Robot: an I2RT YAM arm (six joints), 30 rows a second.
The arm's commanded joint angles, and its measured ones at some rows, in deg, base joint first. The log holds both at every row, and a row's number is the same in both.
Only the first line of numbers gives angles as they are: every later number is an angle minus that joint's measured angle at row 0.
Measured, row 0: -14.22 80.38 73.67 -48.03 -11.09 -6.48
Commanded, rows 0 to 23: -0.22 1.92 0.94 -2.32 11.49 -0.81; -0.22 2.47 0.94 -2.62 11.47 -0.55; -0.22 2.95 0.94 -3.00 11.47 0.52; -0.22 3.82 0.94 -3.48 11.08 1.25; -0.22 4.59 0.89 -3.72 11.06 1.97; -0.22 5.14 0.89 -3.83 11.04 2.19; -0.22 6.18 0.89 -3.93 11.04 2.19; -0.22 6.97 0.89 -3.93 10.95 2.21; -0.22 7.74 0.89 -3.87 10.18 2.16; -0.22 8.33 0.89 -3.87 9.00 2.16; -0.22 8.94 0.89 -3.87 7.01 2.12; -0.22 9.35 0.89 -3.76 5.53 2.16; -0.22 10.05 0.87 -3.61 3.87 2.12; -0.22 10.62 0.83 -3.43 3.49 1.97; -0.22 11.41 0.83 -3.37 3.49 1.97; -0.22 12.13 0.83 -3.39 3.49 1.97; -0.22 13.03 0.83 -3.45 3.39 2.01; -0.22 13.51 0.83 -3.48 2.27 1.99; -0.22 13.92 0.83 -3.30 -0.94 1.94; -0.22 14.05 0.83 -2.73 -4.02 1.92; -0.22 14.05 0.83 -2.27 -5.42 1.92; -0.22 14.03 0.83 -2.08 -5.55 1.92; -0.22 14.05 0.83 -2.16 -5.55 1.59; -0.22 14.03 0.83 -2.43 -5.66 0.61
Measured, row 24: -0.22 13.07 0.00 -2.67 -1.05 1.33
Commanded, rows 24 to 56: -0.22 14.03 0.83 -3.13 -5.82 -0.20; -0.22 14.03 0.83 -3.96 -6.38 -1.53; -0.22 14.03 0.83 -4.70 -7.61 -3.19; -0.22 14.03 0.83 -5.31 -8.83 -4.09; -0.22 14.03 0.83 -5.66 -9.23 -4.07; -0.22 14.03 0.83 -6.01 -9.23 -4.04; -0.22 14.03 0.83 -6.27 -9.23 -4.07; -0.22 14.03 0.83 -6.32 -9.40 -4.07; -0.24 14.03 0.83 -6.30 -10.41 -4.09; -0.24 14.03 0.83 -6.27 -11.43 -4.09; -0.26 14.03 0.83 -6.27 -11.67 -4.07; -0.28 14.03 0.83 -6.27 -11.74 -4.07; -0.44 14.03 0.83 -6.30 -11.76 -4.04; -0.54 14.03 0.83 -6.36 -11.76 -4.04; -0.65 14.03 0.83 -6.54 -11.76 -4.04; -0.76 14.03 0.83 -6.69 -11.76 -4.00; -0.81 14.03 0.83 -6.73 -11.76 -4.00; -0.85 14.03 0.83 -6.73 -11.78 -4.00; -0.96 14.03 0.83 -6.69 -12.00 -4.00; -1.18 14.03 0.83 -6.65 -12.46 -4.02; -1.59 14.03 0.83 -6.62 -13.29 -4.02; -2.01 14.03 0.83 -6.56 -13.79 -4.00; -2.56 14.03 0.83 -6.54 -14.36 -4.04; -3.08 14.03 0.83 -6.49 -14.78 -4.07; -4.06 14.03 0.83 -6.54 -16.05 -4.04; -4.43 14.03 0.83 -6.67 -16.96 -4.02; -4.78 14.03 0.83 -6.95 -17.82 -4.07; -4.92 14.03 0.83 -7.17 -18.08 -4.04; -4.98 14.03 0.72 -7.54 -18.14 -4.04; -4.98 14.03 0.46 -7.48 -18.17 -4.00; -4.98 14.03 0.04 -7.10 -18.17 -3.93; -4.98 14.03 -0.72 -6.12 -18.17 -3.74; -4.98 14.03 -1.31 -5.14 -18.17 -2.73
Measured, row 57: -5.11 13.18 -0.13 -6.75 -14.41 -2.78
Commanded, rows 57 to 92: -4.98 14.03 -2.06 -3.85 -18.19 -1.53; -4.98 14.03 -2.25 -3.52 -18.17 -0.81; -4.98 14.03 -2.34 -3.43 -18.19 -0.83; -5.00 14.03 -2.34 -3.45 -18.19 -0.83; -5.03 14.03 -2.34 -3.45 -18.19 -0.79; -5.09 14.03 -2.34 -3.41 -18.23 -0.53; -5.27 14.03 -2.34 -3.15 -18.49 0.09; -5.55 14.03 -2.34 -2.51 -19.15 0.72; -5.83 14.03 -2.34 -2.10 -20.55 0.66; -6.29 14.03 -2.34 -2.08 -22.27 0.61; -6.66 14.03 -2.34 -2.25 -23.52 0.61; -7.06 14.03 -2.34 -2.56 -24.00 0.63; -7.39 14.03 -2.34 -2.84 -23.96 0.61; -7.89 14.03 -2.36 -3.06 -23.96 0.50; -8.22 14.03 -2.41 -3.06 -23.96 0.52; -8.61 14.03 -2.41 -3.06 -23.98 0.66; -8.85 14.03 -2.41 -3.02 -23.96 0.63; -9.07 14.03 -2.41 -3.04 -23.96 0.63; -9.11 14.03 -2.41 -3.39 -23.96 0.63; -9.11 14.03 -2.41 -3.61 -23.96 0.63; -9.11 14.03 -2.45 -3.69 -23.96 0.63; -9.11 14.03 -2.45 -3.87 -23.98 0.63; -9.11 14.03 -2.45 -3.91 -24.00 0.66; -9.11 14.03 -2.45 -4.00 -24.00 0.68; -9.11 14.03 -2.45 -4.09 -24.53 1.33; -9.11 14.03 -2.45 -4.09 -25.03 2.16; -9.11 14.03 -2.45 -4.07 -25.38 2.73; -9.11 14.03 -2.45 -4.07 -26.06 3.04; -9.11 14.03 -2.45 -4.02 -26.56 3.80; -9.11 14.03 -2.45 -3.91 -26.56 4.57; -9.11 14.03 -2.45 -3.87 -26.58 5.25; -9.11 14.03 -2.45 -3.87 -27.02 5.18; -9.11 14.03 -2.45 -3.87 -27.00 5.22; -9.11 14.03 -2.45 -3.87 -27.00 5.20; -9.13 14.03 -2.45 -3.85 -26.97 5.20; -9.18 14.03 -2.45 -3.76 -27.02 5.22
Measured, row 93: -8.87 13.29 -1.99 -4.02 -23.87 4.39
